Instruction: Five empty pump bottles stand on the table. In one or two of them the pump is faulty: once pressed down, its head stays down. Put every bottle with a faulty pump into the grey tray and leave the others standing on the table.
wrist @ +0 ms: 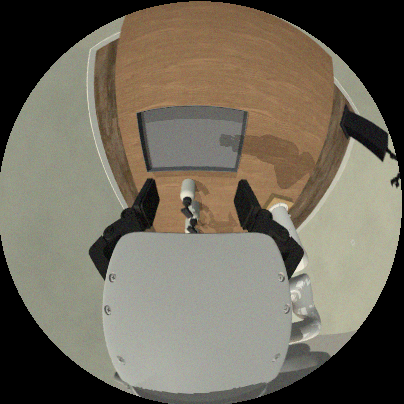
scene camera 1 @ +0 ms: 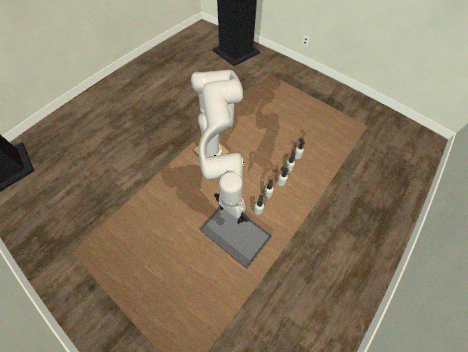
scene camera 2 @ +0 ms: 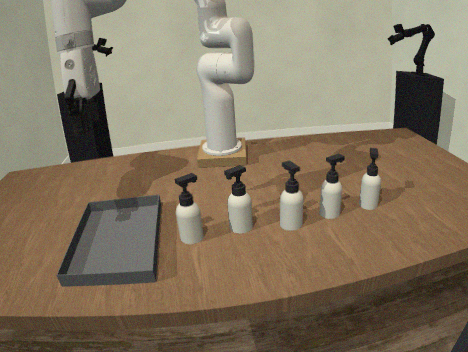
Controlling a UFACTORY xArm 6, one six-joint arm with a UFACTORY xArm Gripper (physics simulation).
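Frame: origin at the arm's base, x ahead, y left, z up, level; millimetres.
Where they show: gripper, between the fingertips: (wrist: pixel 196 188) (scene camera 1: pixel 231 214) (scene camera 2: pixel 88 127); arm's base, origin of its link: (wrist: pixel 276 210) (scene camera 1: pixel 211 150) (scene camera 2: pixel 222 147).
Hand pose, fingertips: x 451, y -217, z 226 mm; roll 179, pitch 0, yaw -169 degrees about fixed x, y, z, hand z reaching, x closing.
Observation:
Each offset is from my fingertips to the top centre of the thing. Level surfaces: height alone.
Five white pump bottles with black heads stand upright in a row to the right of the grey tray {dx +16, dy +12, dz -232 mm} (scene camera 1: pixel 245 241) (scene camera 2: pixel 122 240) (wrist: pixel 185 145) in the second scene view. From the tray outward they are the first bottle {dx -5, dy +185, dz -122 mm} (scene camera 1: pixel 258 208) (scene camera 2: pixel 190 225) (wrist: pixel 188 189), the second bottle {dx -42, dy +288, dz -121 mm} (scene camera 1: pixel 269 192) (scene camera 2: pixel 240 215), the third bottle {dx -46, dy +399, dz -122 mm} (scene camera 1: pixel 283 179) (scene camera 2: pixel 291 210), the fourth bottle {dx -83, dy +495, dz -122 mm} (scene camera 2: pixel 330 201) and the fifth bottle {dx -112, dy +604, dz -122 mm} (scene camera 2: pixel 370 191). All five heads are raised. The tray holds no bottle. My gripper (scene camera 1: pixel 230 208) (scene camera 2: pixel 73 102) (wrist: pixel 196 188) is open and empty, high above the table. In the wrist view its base hides the farther bottles.
The arm's base (scene camera 2: pixel 222 155) is on the wooden table {dz -261 mm} (scene camera 1: pixel 165 270) (scene camera 2: pixel 260 280) behind the bottle row. Dark pedestals (scene camera 1: pixel 236 30) (scene camera 2: pixel 417 105) stand beyond the table. The tray has low raised walls. The arm's shadow falls across part of the tray and table.

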